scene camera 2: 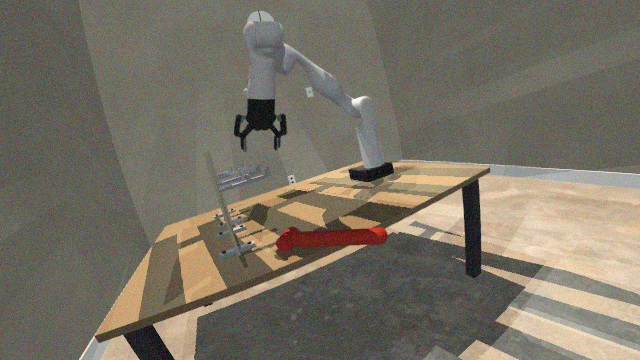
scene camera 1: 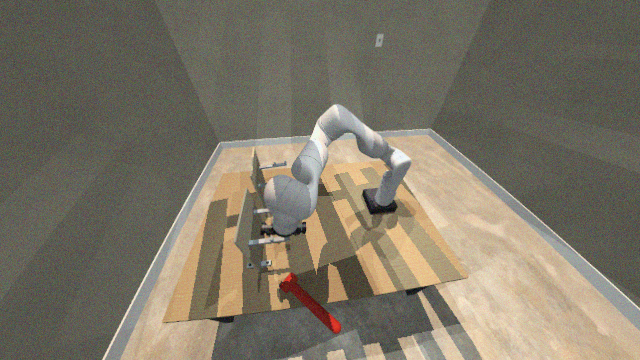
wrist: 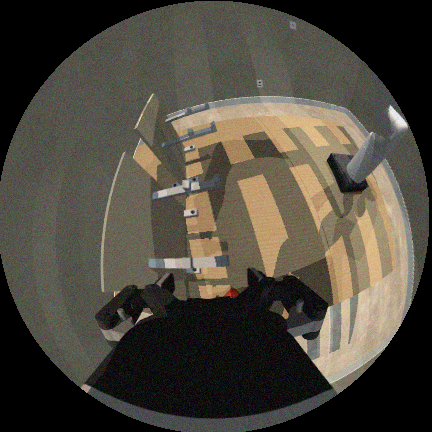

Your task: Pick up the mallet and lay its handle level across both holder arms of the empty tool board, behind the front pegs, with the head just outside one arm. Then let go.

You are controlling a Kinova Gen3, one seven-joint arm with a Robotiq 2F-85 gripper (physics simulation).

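The red mallet (scene camera 1: 315, 306) (scene camera 2: 340, 237) lies at the table's near edge, head on the top and handle jutting out past the edge. A small red part of the mallet (wrist: 231, 293) shows in the wrist view; the gripper hides the rest. My gripper (scene camera 1: 284, 231) (scene camera 2: 260, 145) (wrist: 209, 279) is open and empty, pointing down, high above the near tool board's arms and away from the mallet. The near tool board (scene camera 1: 245, 220) (wrist: 127, 225) stands upright with a near arm (scene camera 1: 267, 241) (wrist: 187, 262) and a far arm (wrist: 175, 191). Both arms carry no tool.
A second upright board (scene camera 1: 256, 172) (wrist: 147, 117) stands farther back, with its own arms (scene camera 1: 273, 165) (wrist: 190, 136). Small grey feet (scene camera 1: 260, 264) (scene camera 2: 237, 249) sit at the boards' bases. The robot's black base (scene camera 1: 380, 201) (scene camera 2: 371, 172) (wrist: 346, 173) stands on the table's opposite side.
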